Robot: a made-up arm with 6 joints. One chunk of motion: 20 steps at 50 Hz.
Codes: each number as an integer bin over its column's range. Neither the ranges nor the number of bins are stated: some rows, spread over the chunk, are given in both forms.
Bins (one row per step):
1: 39 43 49 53 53 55
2: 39 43 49 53 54 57
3: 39 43 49 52 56 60
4: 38 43 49 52 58 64
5: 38 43 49 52 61 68
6: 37 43 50 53 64 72
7: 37 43 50 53 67 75
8: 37 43 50 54 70 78
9: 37 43 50 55 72 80
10: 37 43 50 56 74 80
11: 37 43 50 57 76 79
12: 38 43 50 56 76 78
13: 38 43 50 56 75 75
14: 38 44 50 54 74 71
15: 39 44 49 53 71 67
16: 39 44 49 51 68 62
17: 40 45 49 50 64 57
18: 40 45 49 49 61 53
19: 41 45 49 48 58 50
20: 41 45 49 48 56 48
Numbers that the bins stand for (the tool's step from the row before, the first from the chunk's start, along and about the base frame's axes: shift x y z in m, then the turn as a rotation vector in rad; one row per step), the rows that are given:
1: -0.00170 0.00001 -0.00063 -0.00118 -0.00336 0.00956
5: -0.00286 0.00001 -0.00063 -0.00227 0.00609 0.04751
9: -0.00402 0.00001 0.00063 0.00100 0.01909 0.08254
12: -0.00286 0.00001 0.00063 0.00209 0.02382 0.07670
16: -0.00170 0.00078 -0.00063 -0.00336 0.01436 0.02999
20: 0.00063 0.00155 -0.00063 -0.00664 0.00018 -0.01088
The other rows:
2: -0.00170 0.00001 -0.00063 -0.00118 -0.00218 0.01539
3: -0.00170 0.00001 -0.00063 -0.00227 0.00018 0.02415
4: -0.00286 0.00001 -0.00063 -0.00227 0.00255 0.03583
6: -0.00402 0.00001 0.00063 -0.00118 0.00964 0.05918
7: -0.00402 0.00001 0.00063 -0.00118 0.01318 0.06794
8: -0.00402 0.00001 0.00063 -0.00009 0.01673 0.07670
10: -0.00402 0.00001 0.00063 0.00209 0.02145 0.08254
11: -0.00402 0.00001 0.00063 0.00318 0.02382 0.07962
13: -0.00286 0.00001 0.00063 0.00209 0.02264 0.06794
14: -0.00286 0.00078 0.00063 -0.00009 0.02145 0.05626
15: -0.00170 0.00078 -0.00063 -0.00118 0.01791 0.04459
17: -0.00054 0.00155 -0.00063 -0.00445 0.00964 0.01539
18: -0.00054 0.00155 -0.00063 -0.00555 0.00609 0.00372
19: 0.00063 0.00155 -0.00063 -0.00664 0.00255 -0.00504

